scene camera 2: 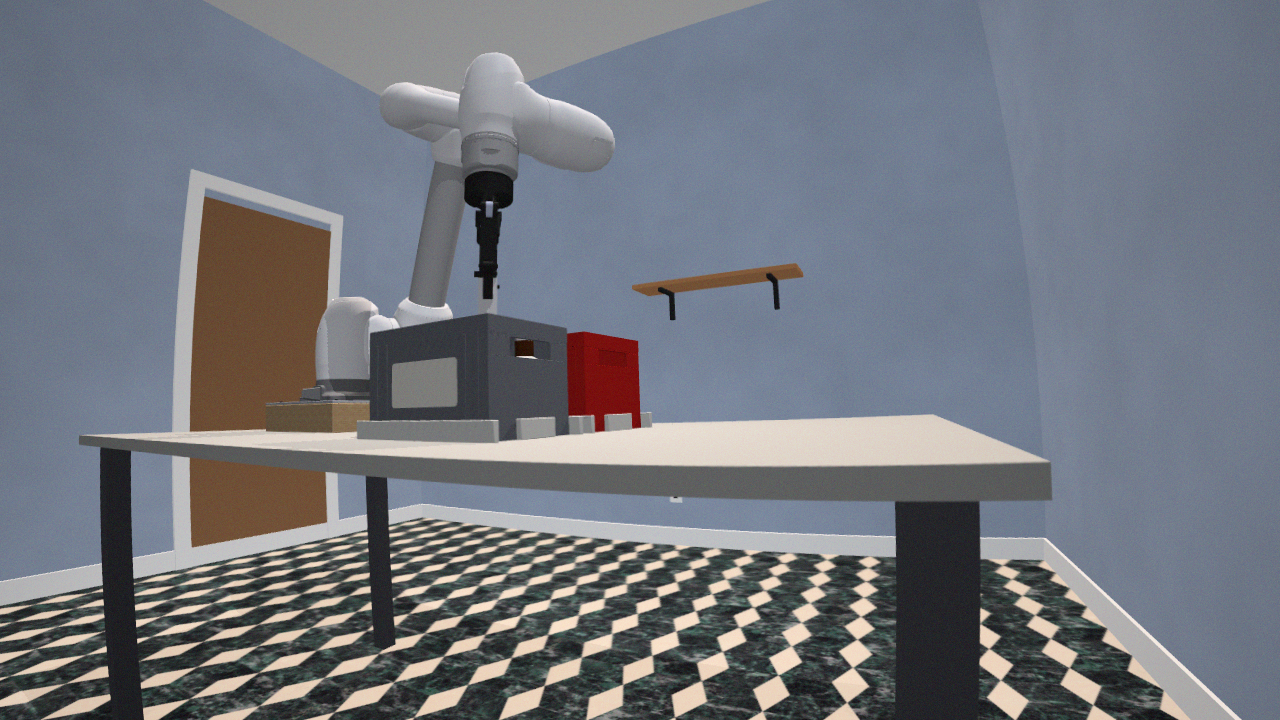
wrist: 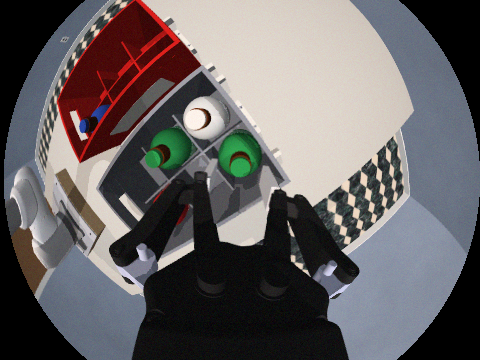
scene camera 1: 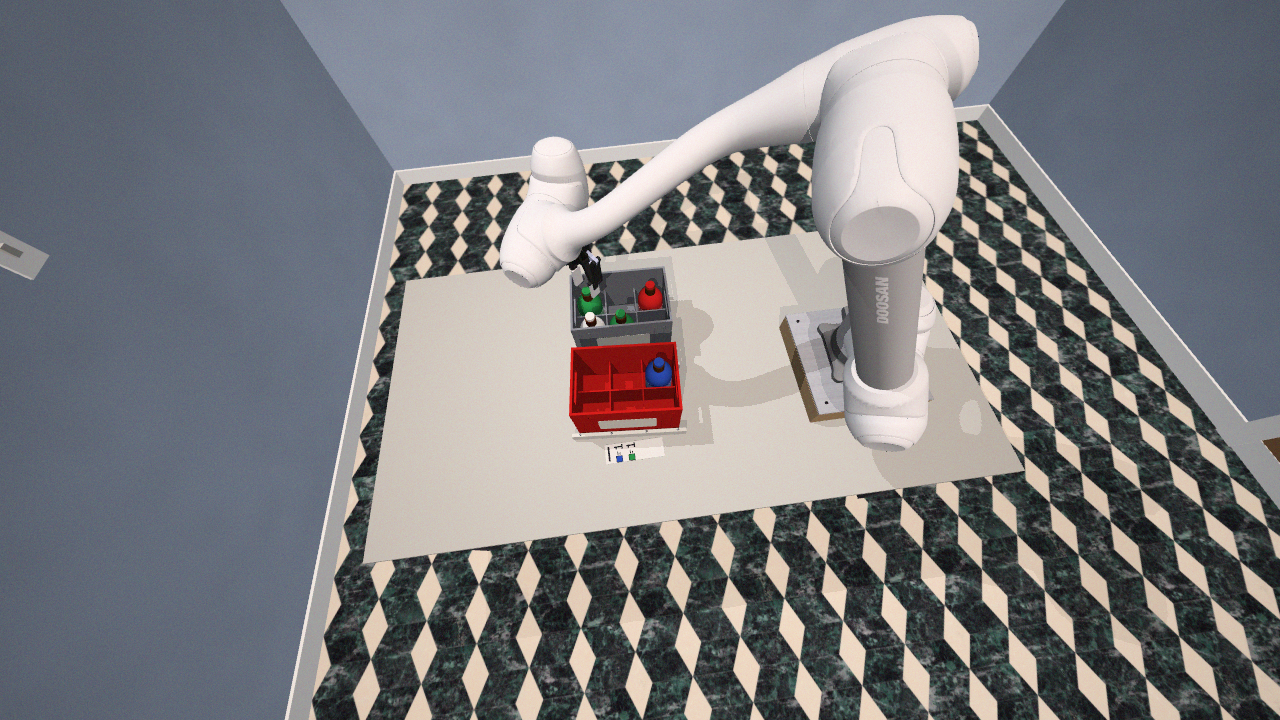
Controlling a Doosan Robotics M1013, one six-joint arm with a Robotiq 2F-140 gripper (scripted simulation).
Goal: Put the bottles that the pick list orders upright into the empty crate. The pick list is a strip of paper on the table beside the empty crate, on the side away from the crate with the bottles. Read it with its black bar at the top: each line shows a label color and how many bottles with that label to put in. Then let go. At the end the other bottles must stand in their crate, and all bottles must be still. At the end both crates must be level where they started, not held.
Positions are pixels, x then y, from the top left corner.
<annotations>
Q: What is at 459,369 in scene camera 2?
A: A grey crate.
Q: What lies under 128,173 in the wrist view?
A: A grey crate.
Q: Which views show my gripper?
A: Scene camera 2, the wrist view and scene camera 1: all of them.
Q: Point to a grey crate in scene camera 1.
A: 619,289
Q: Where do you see a green bottle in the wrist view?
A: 174,148
</annotations>
